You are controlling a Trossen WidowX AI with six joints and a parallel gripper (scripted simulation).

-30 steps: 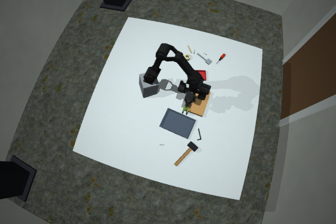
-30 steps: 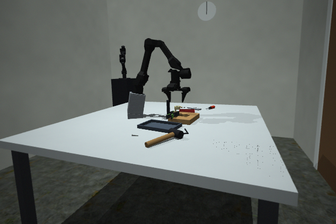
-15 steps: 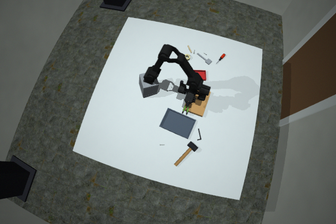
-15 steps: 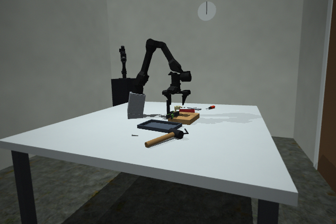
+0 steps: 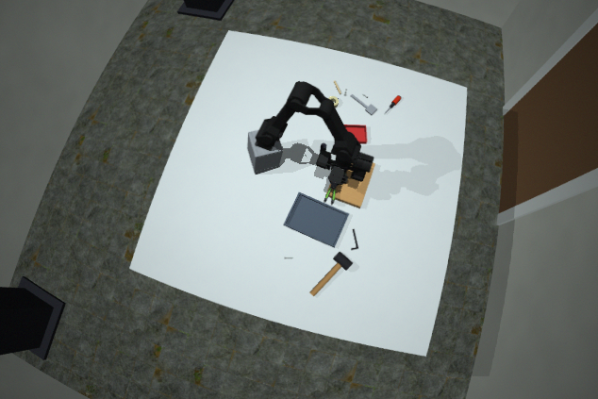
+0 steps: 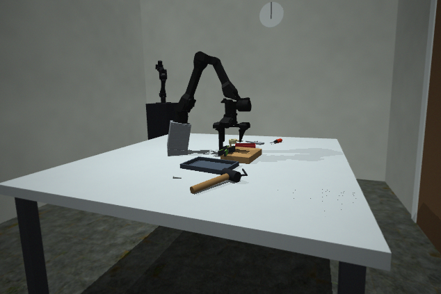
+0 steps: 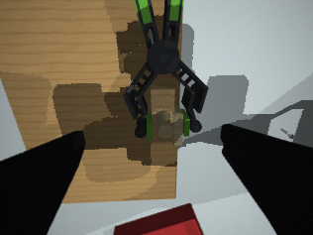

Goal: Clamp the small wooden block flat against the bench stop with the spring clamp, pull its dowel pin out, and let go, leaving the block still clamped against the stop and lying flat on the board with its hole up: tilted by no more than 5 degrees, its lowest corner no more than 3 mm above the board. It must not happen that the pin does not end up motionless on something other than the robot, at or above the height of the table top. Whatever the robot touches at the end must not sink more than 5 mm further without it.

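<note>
Now: hand 6 cm above the dowel pin and 1 cm past it. Also, from my hand: dark tray: 19 cm to the right, 11 cm below, 3 cm behind; then wooden board: 10 cm below, 5 cm ahead, 1 cm to the left; then small wooden block: 7 cm below, 1 cm behind.
</note>
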